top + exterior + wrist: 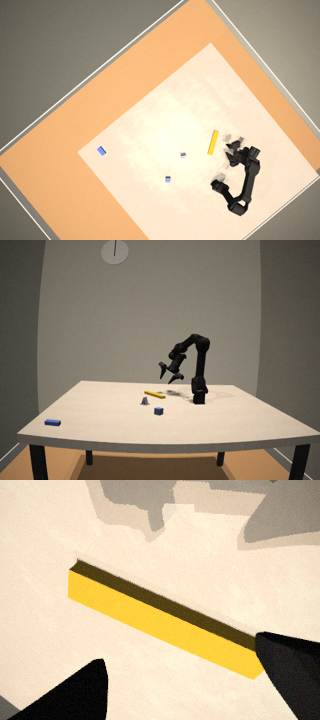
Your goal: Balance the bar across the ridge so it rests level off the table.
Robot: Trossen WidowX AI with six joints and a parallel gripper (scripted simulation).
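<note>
The yellow bar lies 60 mm ahead of my gripper tip, 30 mm to the left of it and 80 mm below it. Round my gripper tip: flat blue block: 540 mm ahead, 720 mm to the left, 80 mm below; blue cube: 70 mm ahead, 470 mm to the left, 80 mm below.
</note>
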